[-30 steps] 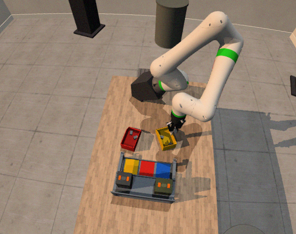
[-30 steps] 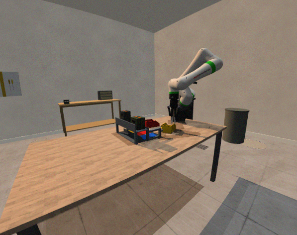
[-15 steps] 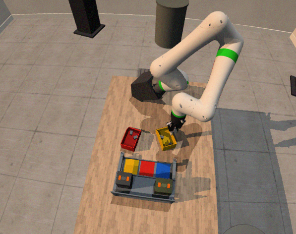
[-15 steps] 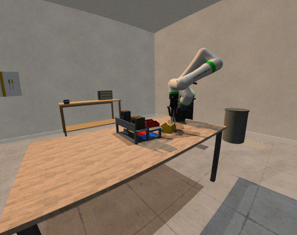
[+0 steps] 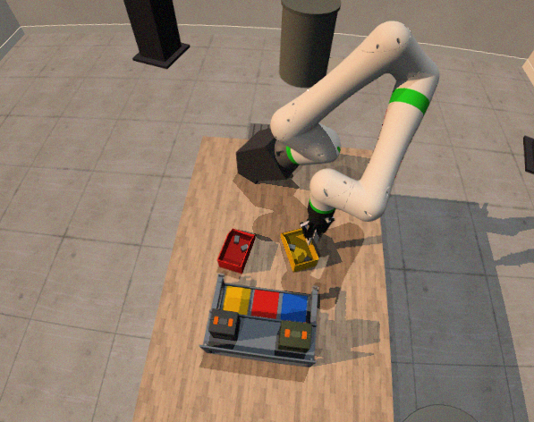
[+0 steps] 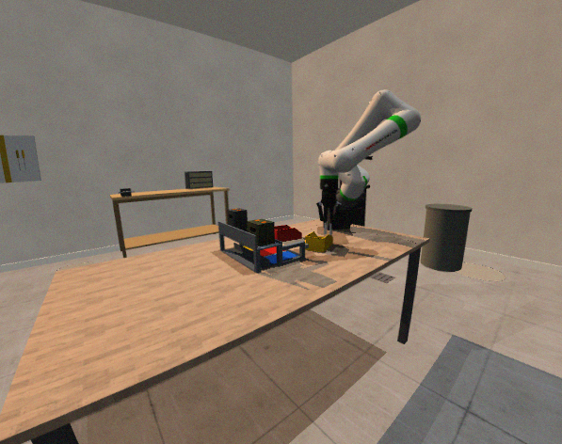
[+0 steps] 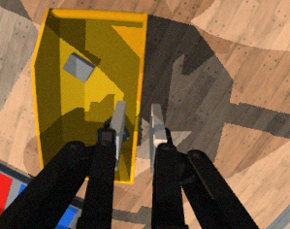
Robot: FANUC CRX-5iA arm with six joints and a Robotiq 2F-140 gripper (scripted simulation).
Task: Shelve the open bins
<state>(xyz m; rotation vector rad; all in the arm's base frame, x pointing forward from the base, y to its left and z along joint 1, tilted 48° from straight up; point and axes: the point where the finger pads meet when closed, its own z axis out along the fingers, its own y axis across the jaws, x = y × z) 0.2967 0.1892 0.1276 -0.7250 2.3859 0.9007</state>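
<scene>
Now: hand 70 mm above the yellow bin, 40 mm to the left of it and 30 mm short of it. The rest, counted from my hand: blue-marked place (300 mm ahead, 100 mm below, 40 mm to the left); then red bin (270 mm to the right, 140 mm ahead, 70 mm below); then red mark (330 mm ahead, 100 mm below, 60 mm to the right).
</scene>
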